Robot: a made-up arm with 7 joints.
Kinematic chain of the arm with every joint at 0, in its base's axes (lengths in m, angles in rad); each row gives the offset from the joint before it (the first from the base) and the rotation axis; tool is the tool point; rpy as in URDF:
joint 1: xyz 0 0 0.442 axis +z
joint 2: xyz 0 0 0 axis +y
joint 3: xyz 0 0 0.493 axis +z
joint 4: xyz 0.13 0 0 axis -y
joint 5: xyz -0.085 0 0.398 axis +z
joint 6: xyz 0 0 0 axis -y
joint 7: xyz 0.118 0 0 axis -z
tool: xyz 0 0 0 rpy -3.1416 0 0
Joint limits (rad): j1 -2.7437..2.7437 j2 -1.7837..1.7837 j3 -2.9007..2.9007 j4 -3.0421..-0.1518 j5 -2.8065..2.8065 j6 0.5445..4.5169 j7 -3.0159..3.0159
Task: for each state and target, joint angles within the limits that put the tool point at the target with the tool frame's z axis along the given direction. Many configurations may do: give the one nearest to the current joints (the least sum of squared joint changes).
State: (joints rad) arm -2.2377 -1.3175 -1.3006 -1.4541 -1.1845 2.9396 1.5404
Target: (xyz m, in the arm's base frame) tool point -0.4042 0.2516 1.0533 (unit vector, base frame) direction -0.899 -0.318 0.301
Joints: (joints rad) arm -1.6692 -0.8826 -1.1128 -1.7062 -1.3412 3.2006 1.5404
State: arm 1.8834 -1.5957 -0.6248 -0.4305 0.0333 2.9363 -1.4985
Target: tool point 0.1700 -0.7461 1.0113 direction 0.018 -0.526 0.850
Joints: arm 1.7419 -1.0244 0.0393 -0.3433 0.3860 2.9980 -1.4985
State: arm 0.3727 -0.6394 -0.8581 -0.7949 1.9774 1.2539 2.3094
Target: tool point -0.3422 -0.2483 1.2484 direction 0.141 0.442 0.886
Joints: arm -0.3694 -0.8892 -0.5560 -1.2880 2.1288 2.0645 2.3094
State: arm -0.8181 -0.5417 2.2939 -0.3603 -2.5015 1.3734 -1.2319
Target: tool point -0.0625 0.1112 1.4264 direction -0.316 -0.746 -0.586
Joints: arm -0.7594 -0.1535 1.5269 -0.1537 -2.8065 0.7523 -1.2319
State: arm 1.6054 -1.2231 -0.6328 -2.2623 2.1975 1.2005 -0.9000
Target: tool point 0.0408 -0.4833 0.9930 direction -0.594 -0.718 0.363
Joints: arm 1.2595 -1.7129 -0.2969 -1.9794 2.6507 1.5810 -0.9000
